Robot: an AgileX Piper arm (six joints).
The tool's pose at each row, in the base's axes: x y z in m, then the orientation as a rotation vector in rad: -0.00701 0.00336 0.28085 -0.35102 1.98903 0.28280; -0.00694 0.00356 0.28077 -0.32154 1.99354 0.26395; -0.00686 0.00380 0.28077 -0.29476 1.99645 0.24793; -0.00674 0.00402 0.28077 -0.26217 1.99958 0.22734; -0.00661 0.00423 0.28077 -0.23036 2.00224 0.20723; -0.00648 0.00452 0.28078 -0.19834 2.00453 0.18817; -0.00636 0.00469 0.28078 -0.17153 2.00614 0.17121; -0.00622 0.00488 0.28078 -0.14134 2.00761 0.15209; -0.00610 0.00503 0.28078 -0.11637 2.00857 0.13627; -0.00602 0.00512 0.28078 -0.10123 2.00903 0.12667; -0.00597 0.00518 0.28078 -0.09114 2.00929 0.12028
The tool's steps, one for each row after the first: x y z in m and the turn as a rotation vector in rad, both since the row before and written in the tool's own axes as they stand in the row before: 0.00002 0.00016 0.00016 0.02673 -0.00026 0.01255; -0.00006 0.00020 0.00015 0.02348 -0.00116 0.01172; -0.00007 0.00017 0.00017 0.02933 -0.00141 0.01377; -0.00007 0.00016 0.00017 0.02861 -0.00138 0.01344; -0.00008 0.00025 0.00018 0.02795 -0.00141 0.01406; -0.00006 0.00014 0.00014 0.02410 -0.00117 0.01132; -0.00007 0.00016 0.00016 0.02715 -0.00133 0.01274; -0.00006 0.00013 0.00013 0.02245 -0.00109 0.01054; -0.00004 0.00008 0.00008 0.01362 -0.00067 0.00639; -0.00002 0.00005 0.00005 0.00907 -0.00044 0.00426
